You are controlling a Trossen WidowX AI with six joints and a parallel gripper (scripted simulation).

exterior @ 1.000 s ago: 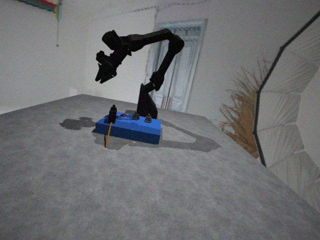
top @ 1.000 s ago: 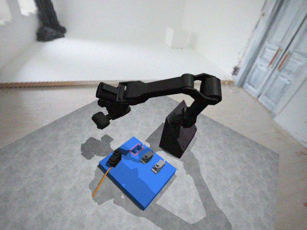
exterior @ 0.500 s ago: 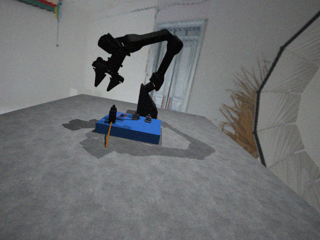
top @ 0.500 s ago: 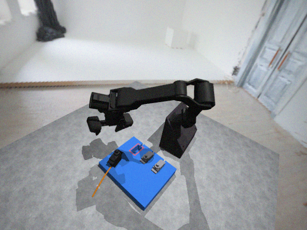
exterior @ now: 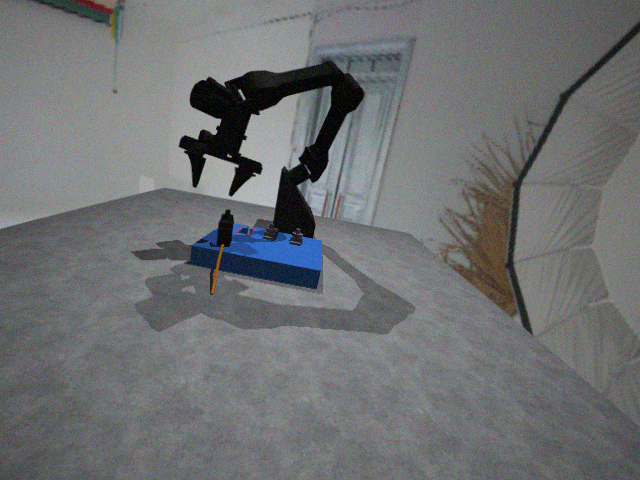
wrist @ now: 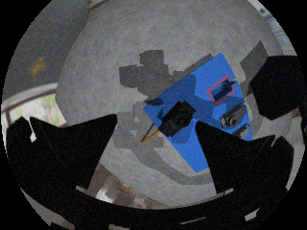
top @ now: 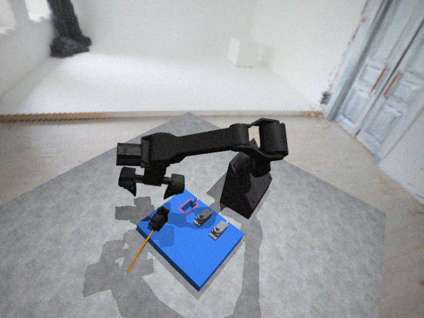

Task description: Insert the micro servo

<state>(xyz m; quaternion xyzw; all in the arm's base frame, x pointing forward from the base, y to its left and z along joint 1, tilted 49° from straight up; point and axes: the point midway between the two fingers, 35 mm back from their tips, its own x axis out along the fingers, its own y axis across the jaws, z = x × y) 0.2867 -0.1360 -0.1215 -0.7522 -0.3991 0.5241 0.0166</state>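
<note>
The blue deck lies 13 cm to the left of my gripper tip and 14 cm below it.
</note>
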